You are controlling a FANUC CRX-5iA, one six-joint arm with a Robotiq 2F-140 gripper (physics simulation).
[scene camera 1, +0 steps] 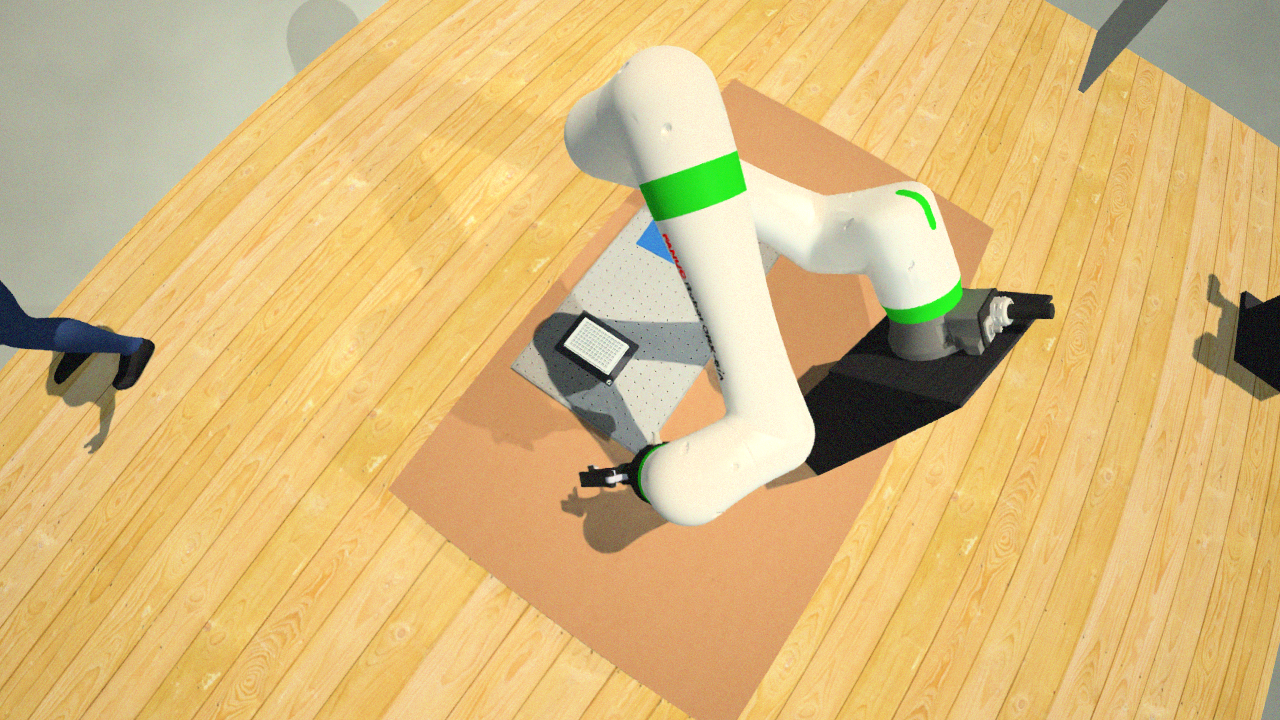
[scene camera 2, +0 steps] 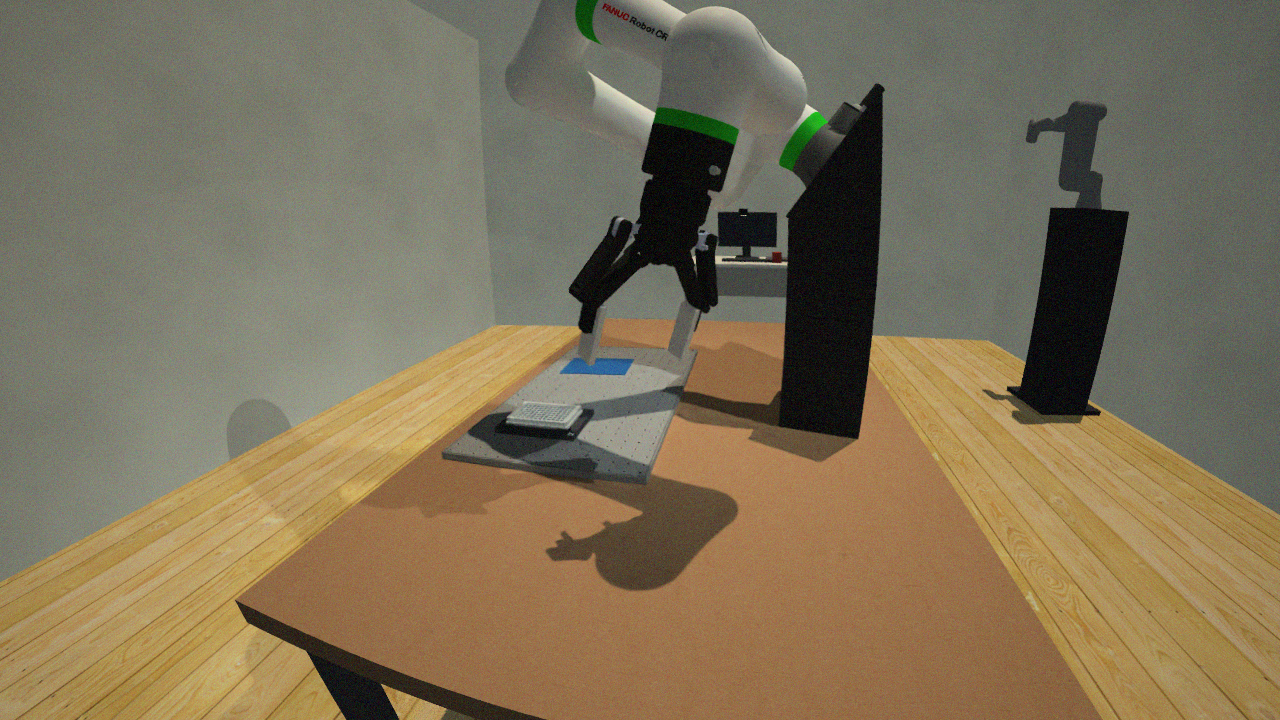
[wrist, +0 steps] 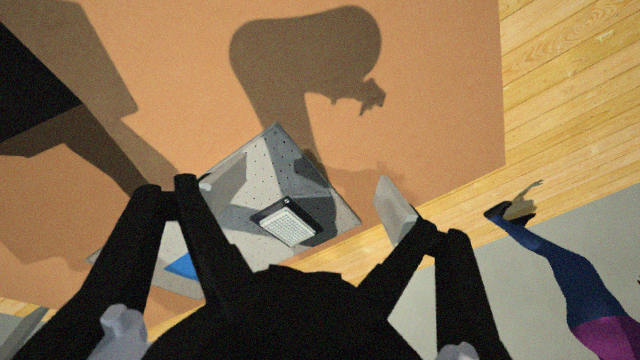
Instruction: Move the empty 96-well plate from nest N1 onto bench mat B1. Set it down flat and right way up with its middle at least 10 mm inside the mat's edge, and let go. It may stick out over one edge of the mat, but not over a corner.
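Where they show: gripper, fingertip midpoint: (scene camera 2: 633, 356) (wrist: 312, 178); arm's base, origin of the base link: (scene camera 1: 934, 332) (scene camera 2: 836, 166).
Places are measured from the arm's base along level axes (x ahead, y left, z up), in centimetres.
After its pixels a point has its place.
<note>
The white 96-well plate (scene camera 1: 597, 344) @[x 55.1, y 17.4, z -45.7 cm] (scene camera 2: 544, 414) @[x 54.9, y 18.5, z -45.8 cm] (wrist: 287, 227) @[x 54.4, y 17.9, z -45.8 cm] lies flat and right way up in the black nest (scene camera 1: 583, 366) @[x 55.1, y 23.3, z -47.0 cm] (scene camera 2: 577, 425) @[x 47.9, y 19.6, z -47.0 cm] (wrist: 300, 210) @[x 52.8, y 23.4, z -47.2 cm], near one end of the grey perforated board. The blue bench mat (scene camera 1: 653, 241) @[x 59.6, y -14.7, z -48.0 cm] (scene camera 2: 608, 366) @[x 51.8, y -17.9, z -48.0 cm] (wrist: 184, 266) @[x 49.7, y -19.2, z -48.0 cm] lies at the board's other end. The arm hides part of it in scene camera 1, and a finger covers part of it in the wrist view. My gripper (scene camera 1: 592, 477) (scene camera 2: 633, 349) @[x 32.4, y 39.9, z -27.1 cm] (wrist: 312, 178) @[x 32.4, y 39.9, z -27.1 cm] is open and empty, high above the table and apart from the plate and the mat.
The grey board (scene camera 1: 662, 385) @[x 37.4, y 16.9, z -48.2 cm] (scene camera 2: 617, 447) @[x 39.1, y 24.8, z -48.2 cm] (wrist: 265, 155) @[x 36.2, y 27.5, z -48.2 cm] lies on the brown table (scene camera 1: 554, 582) @[x 33.5, y 66.9, z -49.5 cm] (scene camera 2: 716, 608) @[x 20.5, y 57.8, z -49.5 cm] (wrist: 425, 125) @[x 51.8, y 57.4, z -49.5 cm]. The arm's black pedestal (scene camera 1: 877, 394) @[x 3.4, y 13.2, z -3.5 cm] (scene camera 2: 827, 295) @[x 3.7, y 13.1, z -23.4 cm] (wrist: 30, 85) @[x 6.6, y 12.2, z -45.1 cm] rises beside it. A person's legs (scene camera 1: 80, 335) (wrist: 565, 260) show on the floor beyond the table.
</note>
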